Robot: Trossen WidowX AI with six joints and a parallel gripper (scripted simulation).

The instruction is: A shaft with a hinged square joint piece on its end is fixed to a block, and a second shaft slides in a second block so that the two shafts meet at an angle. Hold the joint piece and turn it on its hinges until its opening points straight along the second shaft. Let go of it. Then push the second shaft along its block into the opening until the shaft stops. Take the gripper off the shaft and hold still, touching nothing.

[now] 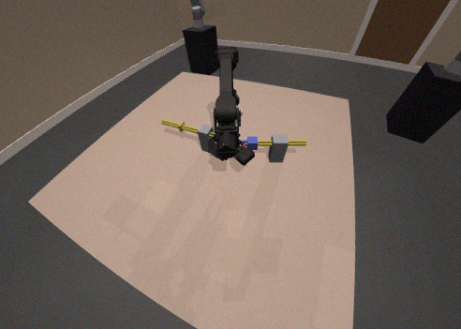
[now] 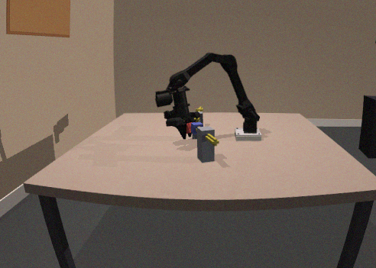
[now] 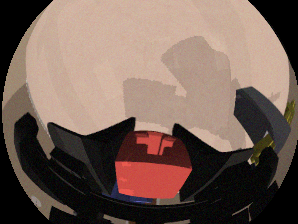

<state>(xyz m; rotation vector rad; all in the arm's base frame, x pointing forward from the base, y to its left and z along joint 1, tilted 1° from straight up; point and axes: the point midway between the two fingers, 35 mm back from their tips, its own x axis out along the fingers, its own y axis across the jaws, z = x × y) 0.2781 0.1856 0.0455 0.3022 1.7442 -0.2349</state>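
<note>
The red joint piece is 50 mm above my gripper tip and 10 mm behind it.
</note>
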